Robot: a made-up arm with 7 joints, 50 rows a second.
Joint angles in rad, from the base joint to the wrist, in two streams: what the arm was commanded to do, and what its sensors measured. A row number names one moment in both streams.
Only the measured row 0 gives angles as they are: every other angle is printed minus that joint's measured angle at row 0.
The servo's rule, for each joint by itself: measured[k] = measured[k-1] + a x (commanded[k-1-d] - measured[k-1]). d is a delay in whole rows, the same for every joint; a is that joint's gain. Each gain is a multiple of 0.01, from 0.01 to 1. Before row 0 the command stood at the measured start. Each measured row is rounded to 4 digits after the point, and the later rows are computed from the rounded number. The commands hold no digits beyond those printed.
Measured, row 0:
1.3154 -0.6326 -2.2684 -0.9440 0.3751 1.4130 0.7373
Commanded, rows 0 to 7:
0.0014 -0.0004 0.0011 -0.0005 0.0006 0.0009 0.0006
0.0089 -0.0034 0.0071 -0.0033 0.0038 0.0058 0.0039
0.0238 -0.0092 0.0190 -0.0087 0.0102 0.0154 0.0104
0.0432 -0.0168 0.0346 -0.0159 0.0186 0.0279 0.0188
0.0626 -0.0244 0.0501 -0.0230 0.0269 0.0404 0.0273
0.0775 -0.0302 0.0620 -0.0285 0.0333 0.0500 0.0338
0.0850 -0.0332 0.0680 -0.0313 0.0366 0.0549 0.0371
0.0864 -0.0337 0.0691 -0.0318 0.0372 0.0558 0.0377
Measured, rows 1 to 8:
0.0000 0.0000 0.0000 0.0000 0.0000 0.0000 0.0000
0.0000 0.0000 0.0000 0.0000 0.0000 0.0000 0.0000
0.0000 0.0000 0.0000 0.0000 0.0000 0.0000 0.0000
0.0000 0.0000 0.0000 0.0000 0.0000 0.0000 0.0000
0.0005 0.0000 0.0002 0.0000 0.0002 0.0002 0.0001
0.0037 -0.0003 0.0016 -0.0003 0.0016 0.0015 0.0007
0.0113 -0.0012 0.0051 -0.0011 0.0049 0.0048 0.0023
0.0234 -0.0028 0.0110 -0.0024 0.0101 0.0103 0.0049
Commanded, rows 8 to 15:
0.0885 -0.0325 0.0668 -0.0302 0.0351 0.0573 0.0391
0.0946 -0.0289 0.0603 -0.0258 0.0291 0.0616 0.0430
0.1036 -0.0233 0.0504 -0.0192 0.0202 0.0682 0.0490
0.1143 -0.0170 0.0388 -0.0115 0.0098 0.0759 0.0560
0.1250 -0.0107 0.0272 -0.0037 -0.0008 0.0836 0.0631
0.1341 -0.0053 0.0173 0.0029 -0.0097 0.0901 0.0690
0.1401 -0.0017 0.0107 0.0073 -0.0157 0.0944 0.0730
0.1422 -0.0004 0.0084 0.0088 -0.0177 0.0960 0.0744
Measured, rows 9 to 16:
0.0383 -0.0050 0.0188 -0.0043 0.0165 0.0175 0.0085
0.0532 -0.0075 0.0274 -0.0065 0.0229 0.0253 0.0125
0.0653 -0.0101 0.0355 -0.0087 0.0281 0.0324 0.0164
0.0733 -0.0125 0.0422 -0.0108 0.0316 0.0380 0.0198
0.0791 -0.0145 0.0471 -0.0125 0.0329 0.0426 0.0229
0.0850 -0.0159 0.0497 -0.0137 0.0315 0.0472 0.0261
0.0921 -0.0166 0.0498 -0.0142 0.0272 0.0522 0.0298
0.1005 -0.0166 0.0476 -0.0140 0.0206 0.0579 0.0340

